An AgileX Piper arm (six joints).
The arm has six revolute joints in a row. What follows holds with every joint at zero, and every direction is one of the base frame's.
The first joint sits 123 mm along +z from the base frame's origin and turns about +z.
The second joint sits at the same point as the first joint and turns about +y.
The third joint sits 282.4 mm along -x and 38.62 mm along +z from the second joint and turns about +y.
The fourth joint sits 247.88 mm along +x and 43.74 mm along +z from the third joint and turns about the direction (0.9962, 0, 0.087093).
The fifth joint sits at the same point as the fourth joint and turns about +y.
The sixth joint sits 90.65 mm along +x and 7.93 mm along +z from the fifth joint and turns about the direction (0.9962, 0, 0.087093).
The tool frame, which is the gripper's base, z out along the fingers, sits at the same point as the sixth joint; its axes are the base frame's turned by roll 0, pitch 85.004 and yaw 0 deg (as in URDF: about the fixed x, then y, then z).
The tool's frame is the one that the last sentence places.
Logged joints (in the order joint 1, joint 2, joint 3, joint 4, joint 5, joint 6), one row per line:
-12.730, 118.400, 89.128, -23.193, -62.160, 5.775
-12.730, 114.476, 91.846, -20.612, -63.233, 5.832
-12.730, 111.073, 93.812, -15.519, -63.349, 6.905
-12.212, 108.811, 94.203, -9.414, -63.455, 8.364
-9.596, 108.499, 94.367, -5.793, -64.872, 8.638
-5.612, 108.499, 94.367, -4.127, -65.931, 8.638
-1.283, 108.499, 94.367, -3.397, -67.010, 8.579
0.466, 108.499, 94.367, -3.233, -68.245, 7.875
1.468, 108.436, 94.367, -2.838, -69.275, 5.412
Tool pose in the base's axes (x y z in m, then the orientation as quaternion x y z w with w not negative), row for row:
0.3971, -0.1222, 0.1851, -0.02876, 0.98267, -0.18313, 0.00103
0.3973, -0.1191, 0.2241, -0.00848, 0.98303, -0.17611, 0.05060
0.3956, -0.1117, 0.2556, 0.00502, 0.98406, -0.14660, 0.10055
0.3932, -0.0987, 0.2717, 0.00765, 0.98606, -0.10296, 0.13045
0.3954, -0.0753, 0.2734, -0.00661, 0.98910, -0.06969, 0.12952
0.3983, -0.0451, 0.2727, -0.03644, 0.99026, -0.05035, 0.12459
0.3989, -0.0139, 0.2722, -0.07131, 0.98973, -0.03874, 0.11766
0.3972, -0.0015, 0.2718, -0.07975, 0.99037, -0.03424, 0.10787
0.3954, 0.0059, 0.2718, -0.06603, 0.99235, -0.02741, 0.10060
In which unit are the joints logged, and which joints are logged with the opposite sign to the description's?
The joints are logged in degrees. Opposite sign: joint 3, joint 5, joint 6.
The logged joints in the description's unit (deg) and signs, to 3 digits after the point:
-12.730, 118.400, -89.128, -23.193, 62.160, -5.775
-12.730, 114.476, -91.846, -20.612, 63.233, -5.832
-12.730, 111.073, -93.812, -15.519, 63.349, -6.905
-12.212, 108.811, -94.203, -9.414, 63.455, -8.364
-9.596, 108.499, -94.367, -5.793, 64.872, -8.638
-5.612, 108.499, -94.367, -4.127, 65.931, -8.638
-1.283, 108.499, -94.367, -3.397, 67.010, -8.579
0.466, 108.499, -94.367, -3.233, 68.245, -7.875
1.468, 108.436, -94.367, -2.838, 69.275, -5.412

